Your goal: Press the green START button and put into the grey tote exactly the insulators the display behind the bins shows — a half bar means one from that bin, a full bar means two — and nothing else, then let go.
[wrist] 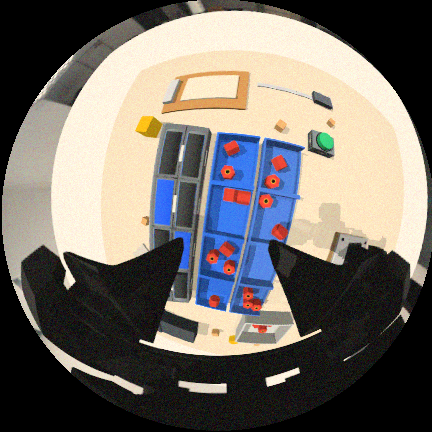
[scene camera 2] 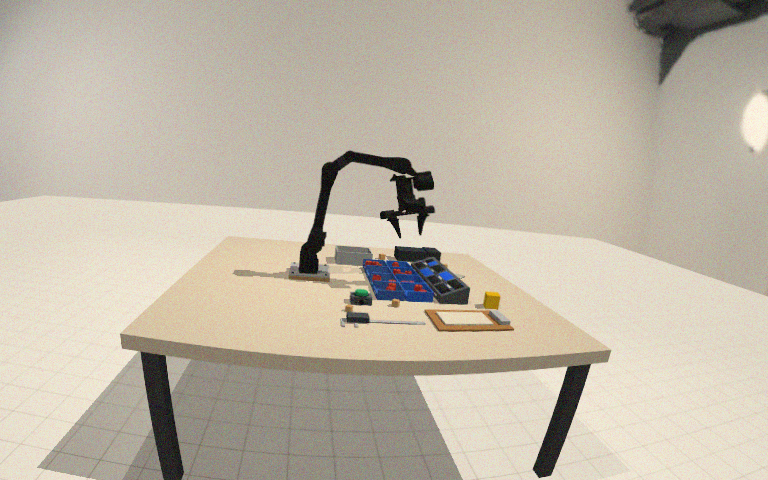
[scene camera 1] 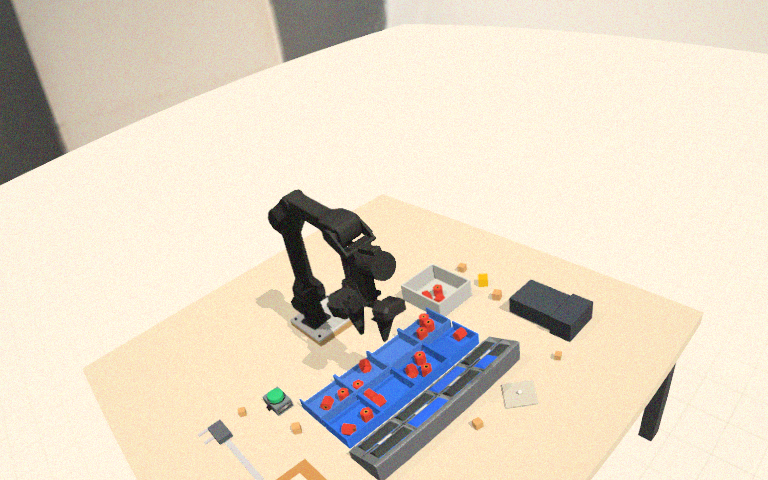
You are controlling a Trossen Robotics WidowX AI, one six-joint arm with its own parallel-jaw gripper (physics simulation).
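Places are measured from the arm's base along level axes (x ahead, y left, z up), in metres.
Where they show: gripper, fingertip midpoint: [wrist: 226,244] [scene camera 2: 410,236] [scene camera 1: 373,337]; arm's base, origin of the base link: [wrist: 352,253] [scene camera 2: 307,270] [scene camera 1: 316,319].
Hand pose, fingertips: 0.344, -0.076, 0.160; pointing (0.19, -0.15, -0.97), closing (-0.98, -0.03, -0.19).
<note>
Things, the pixels of their top centre, and the offset from my fingertips, as dx, dy, dz. "pt": a spot on its surface instead.
- grey tote, middle of its top: [scene camera 1: 435,282] [wrist: 262,335] [scene camera 2: 353,249] -0.131, +0.351, -0.129
- green START button, middle of its top: [scene camera 1: 274,393] [wrist: 327,139] [scene camera 2: 361,290] -0.195, -0.187, -0.142
- dark block, middle of its top: [scene camera 1: 550,299] [wrist: 167,329] [scene camera 2: 417,248] +0.187, +0.439, -0.127
- orange frame, middle of its top: [scene camera 2: 469,315] [wrist: 203,83] +0.100, -0.350, -0.165
- grey-handled tool, surface spot: [scene camera 1: 220,431] [scene camera 2: 360,314] [wrist: 320,97] pt -0.226, -0.347, -0.163
My gripper [scene camera 1: 373,336] [scene camera 2: 410,235] [wrist: 226,244] is open and empty, high above the blue bins [scene camera 1: 395,352] [scene camera 2: 421,297] [wrist: 227,217]. Red insulators [scene camera 1: 419,357] [wrist: 227,172] lie or stand in most bins; one arm-side bin is bare. The grey tote [scene camera 1: 454,298] [scene camera 2: 353,255] [wrist: 275,318] holds a small group of red insulators [scene camera 1: 437,290] [wrist: 262,329]. The green START button [scene camera 1: 275,395] [scene camera 2: 361,292] [wrist: 325,142] is beyond the bins' near end. The display [scene camera 1: 444,417] [scene camera 2: 459,295] [wrist: 205,150] shows three blue bars, the tote-end one shortest; a finger hides part in the wrist view.
A dark block [scene camera 1: 549,308] [scene camera 2: 416,253] [wrist: 180,328] stands beyond the tote. Yellow blocks [scene camera 1: 482,279] [scene camera 2: 491,300] [wrist: 148,126] and small wooden cubes [scene camera 1: 296,427] [wrist: 281,125] lie around. An orange frame [scene camera 2: 472,327] [wrist: 205,105] and a grey-handled tool [scene camera 1: 220,431] [scene camera 2: 357,317] [wrist: 322,99] lie past the button.
</note>
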